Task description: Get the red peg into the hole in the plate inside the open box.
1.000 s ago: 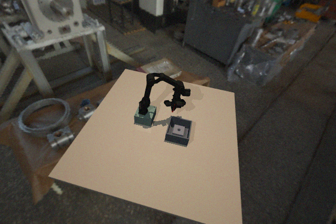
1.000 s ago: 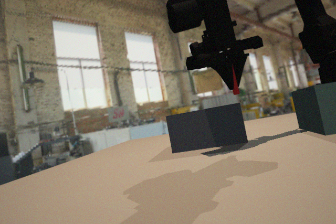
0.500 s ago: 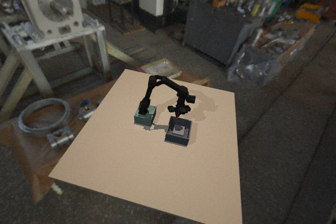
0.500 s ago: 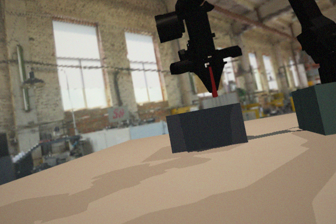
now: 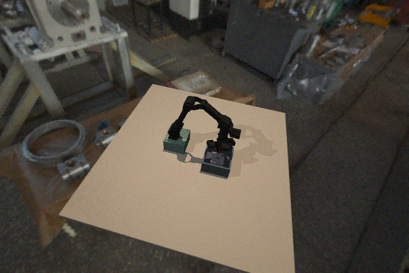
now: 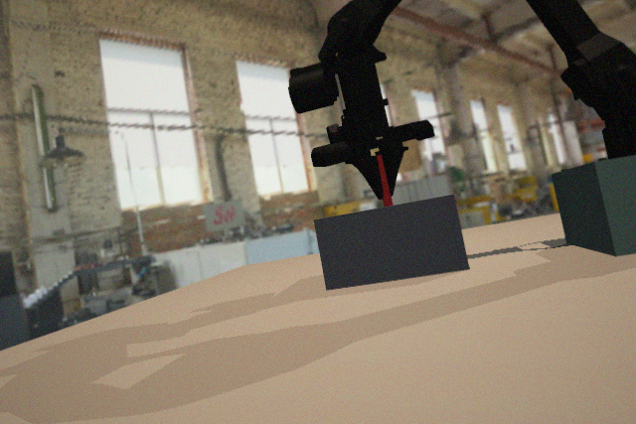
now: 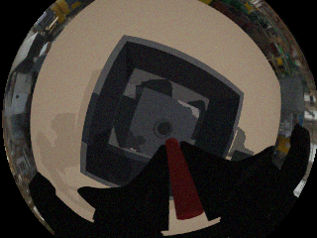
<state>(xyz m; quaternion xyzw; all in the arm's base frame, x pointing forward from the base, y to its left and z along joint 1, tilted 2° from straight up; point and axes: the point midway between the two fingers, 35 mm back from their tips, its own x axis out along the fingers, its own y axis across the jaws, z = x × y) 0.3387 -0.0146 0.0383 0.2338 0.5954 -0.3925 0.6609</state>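
My gripper tip is 30 mm below the red peg and 10 mm to the right of it. Round my gripper tip: dark box 90 mm below, 10 mm to the right; grey plate 70 mm below, 10 mm to the right.
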